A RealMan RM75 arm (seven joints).
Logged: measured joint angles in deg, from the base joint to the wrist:
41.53 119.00 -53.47 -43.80 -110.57 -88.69 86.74
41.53 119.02 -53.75 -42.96 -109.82 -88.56 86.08
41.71 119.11 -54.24 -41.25 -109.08 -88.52 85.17
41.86 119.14 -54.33 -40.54 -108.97 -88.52 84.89
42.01 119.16 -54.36 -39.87 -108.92 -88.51 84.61
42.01 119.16 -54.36 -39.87 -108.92 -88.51 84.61
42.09 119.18 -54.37 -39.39 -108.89 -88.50 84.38
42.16 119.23 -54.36 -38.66 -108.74 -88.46 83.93
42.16 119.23 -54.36 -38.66 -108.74 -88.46 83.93
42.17 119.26 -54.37 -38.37 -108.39 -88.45 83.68
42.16 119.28 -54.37 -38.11 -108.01 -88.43 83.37
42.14 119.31 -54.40 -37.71 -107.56 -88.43 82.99
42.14 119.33 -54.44 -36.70 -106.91 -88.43 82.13
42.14 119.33 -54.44 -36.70 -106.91 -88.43 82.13
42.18 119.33 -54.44 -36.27 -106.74 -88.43 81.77
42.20 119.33 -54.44 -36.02 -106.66 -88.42 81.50
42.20 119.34 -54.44 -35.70 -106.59 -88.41 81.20
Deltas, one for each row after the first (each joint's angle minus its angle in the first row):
0.00 0.02 -0.28 0.84 0.75 0.13 -0.66
0.18 0.11 -0.77 2.55 1.49 0.17 -1.57
0.33 0.14 -0.86 3.26 1.60 0.17 -1.85
0.48 0.16 -0.89 3.93 1.65 0.18 -2.13
0.48 0.16 -0.89 3.93 1.65 0.18 -2.13
0.56 0.18 -0.90 4.41 1.68 0.19 -2.36
0.63 0.23 -0.89 5.14 1.83 0.23 -2.81
0.63 0.23 -0.89 5.14 1.83 0.23 -2.81
0.64 0.26 -0.90 5.43 2.18 0.24 -3.06
0.63 0.28 -0.90 5.69 2.56 0.26 -3.37
0.61 0.31 -0.93 6.09 3.01 0.26 -3.75
0.61 0.33 -0.97 7.10 3.66 0.26 -4.61
0.61 0.33 -0.97 7.10 3.66 0.26 -4.61
0.65 0.33 -0.97 7.53 3.83 0.26 -4.97
0.67 0.33 -0.97 7.78 3.91 0.27 -5.24
0.67 0.34 -0.97 8.10 3.98 0.28 -5.54

